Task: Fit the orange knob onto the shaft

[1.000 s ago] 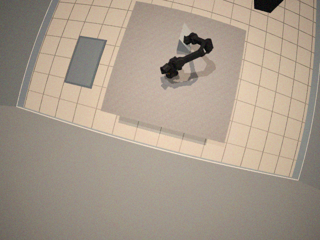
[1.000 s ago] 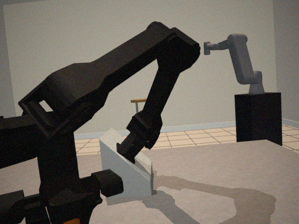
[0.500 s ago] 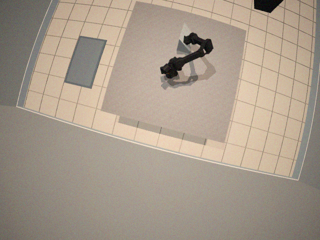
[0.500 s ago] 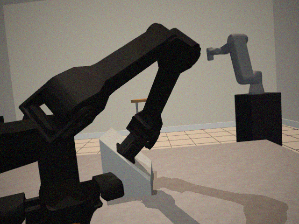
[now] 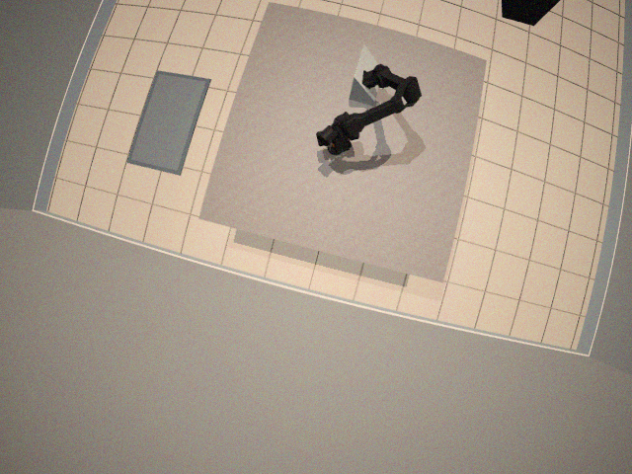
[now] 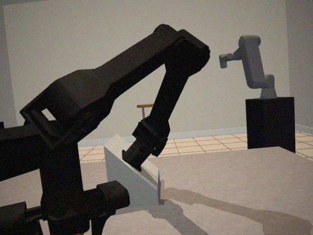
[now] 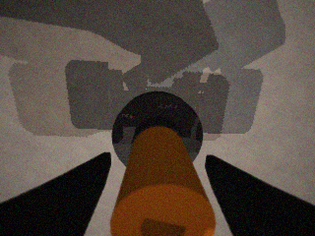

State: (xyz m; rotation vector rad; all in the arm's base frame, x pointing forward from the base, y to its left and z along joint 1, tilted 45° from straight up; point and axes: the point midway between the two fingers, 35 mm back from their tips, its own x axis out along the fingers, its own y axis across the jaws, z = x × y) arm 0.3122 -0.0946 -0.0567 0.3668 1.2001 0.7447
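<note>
The orange knob is 2 cm above my gripper tip. The rest, counted from my gripper tip: dark round pedestal (2 cm below).
</note>
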